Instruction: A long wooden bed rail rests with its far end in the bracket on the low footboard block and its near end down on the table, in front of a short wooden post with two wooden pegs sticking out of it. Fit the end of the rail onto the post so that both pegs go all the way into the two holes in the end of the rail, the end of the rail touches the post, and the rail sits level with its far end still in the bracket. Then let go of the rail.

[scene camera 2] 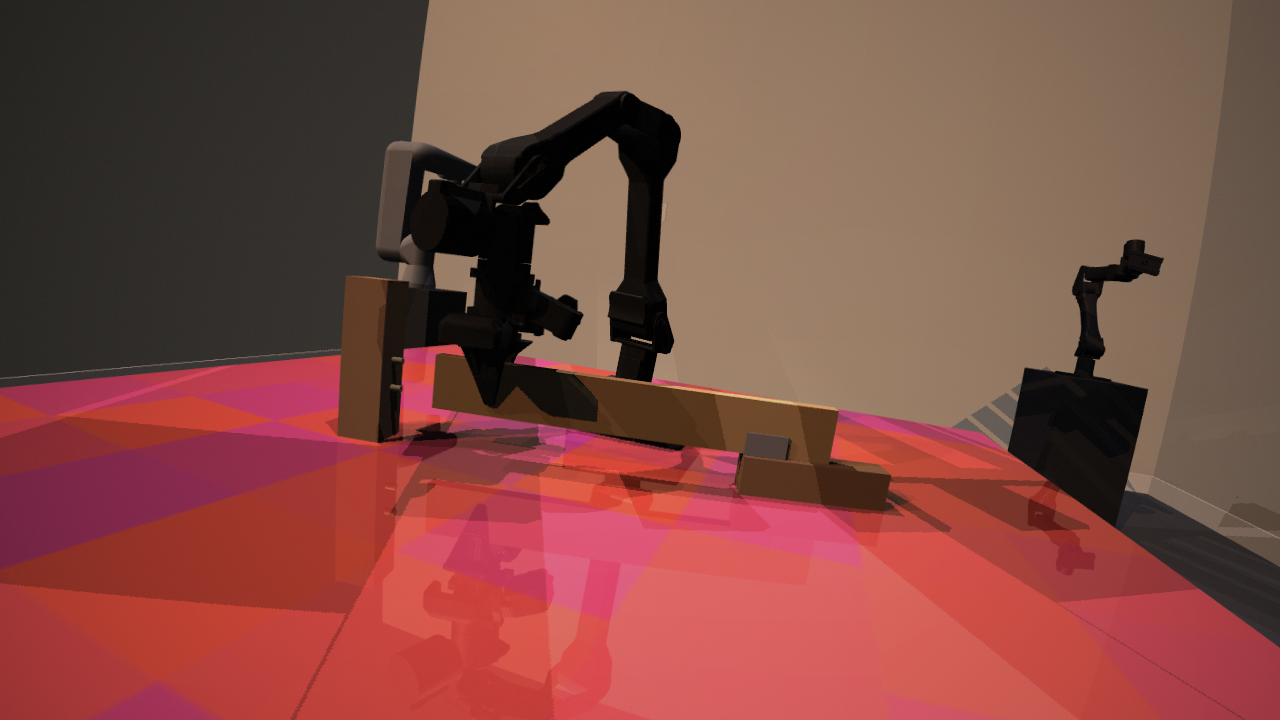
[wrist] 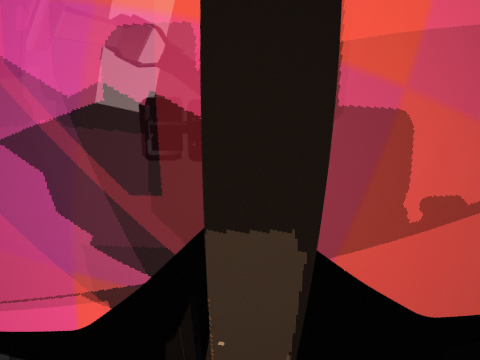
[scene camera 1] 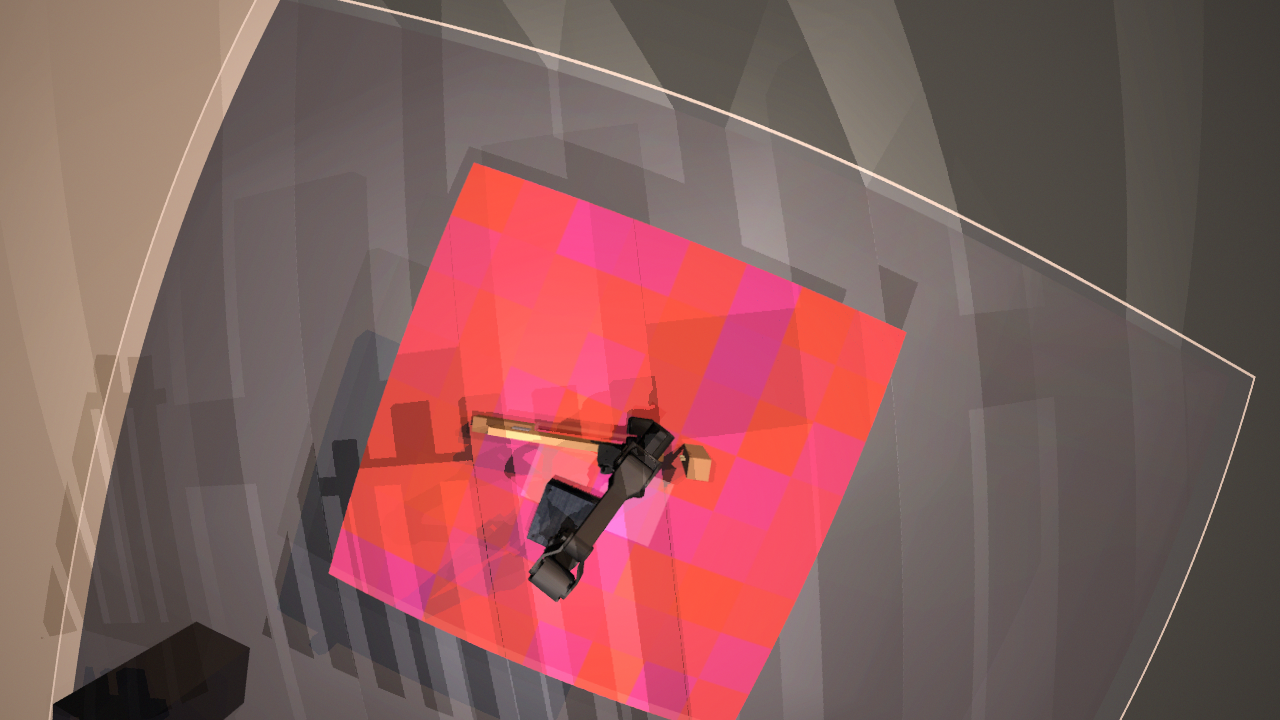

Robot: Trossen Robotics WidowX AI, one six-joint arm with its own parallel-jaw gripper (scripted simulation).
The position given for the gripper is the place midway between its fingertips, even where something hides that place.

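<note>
A wooden post (scene camera 2: 371, 368) is visible, and scene camera 1 shows the post as well (scene camera 1: 696, 463). A wooden bed rail (scene camera 2: 642, 410) is there too; the rail (scene camera 1: 545, 438) also appears in the wrist view, as the rail (wrist: 268, 83). The gripper (scene camera 2: 492, 403) is in sight too, with the gripper (scene camera 1: 637, 450) and the gripper (wrist: 243, 238) visible as well.
</note>
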